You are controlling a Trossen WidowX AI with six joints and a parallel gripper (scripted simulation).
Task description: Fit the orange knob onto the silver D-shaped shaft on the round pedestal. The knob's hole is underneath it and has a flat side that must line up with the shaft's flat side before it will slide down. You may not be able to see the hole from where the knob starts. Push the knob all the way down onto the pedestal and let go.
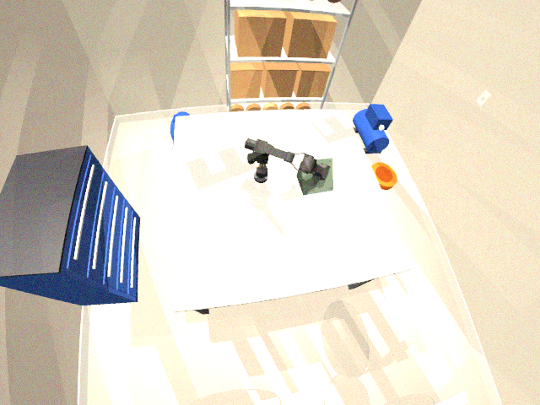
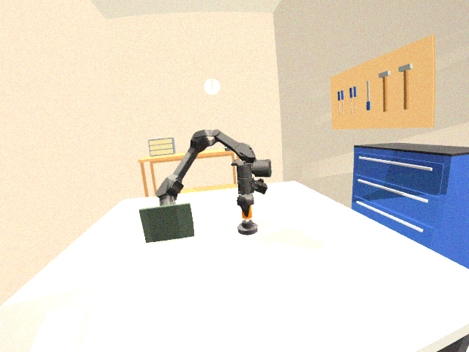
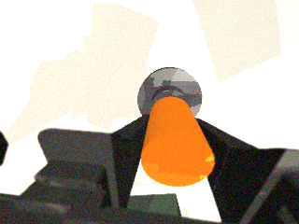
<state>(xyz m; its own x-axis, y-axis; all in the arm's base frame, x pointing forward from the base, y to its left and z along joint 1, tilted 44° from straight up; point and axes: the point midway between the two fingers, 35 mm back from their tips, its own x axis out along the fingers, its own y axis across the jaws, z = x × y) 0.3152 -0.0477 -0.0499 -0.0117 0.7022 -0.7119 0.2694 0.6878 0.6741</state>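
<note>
My gripper tip is 30 mm below the orange knob. Round my gripper tip: round grey pedestal 40 mm below.
</note>
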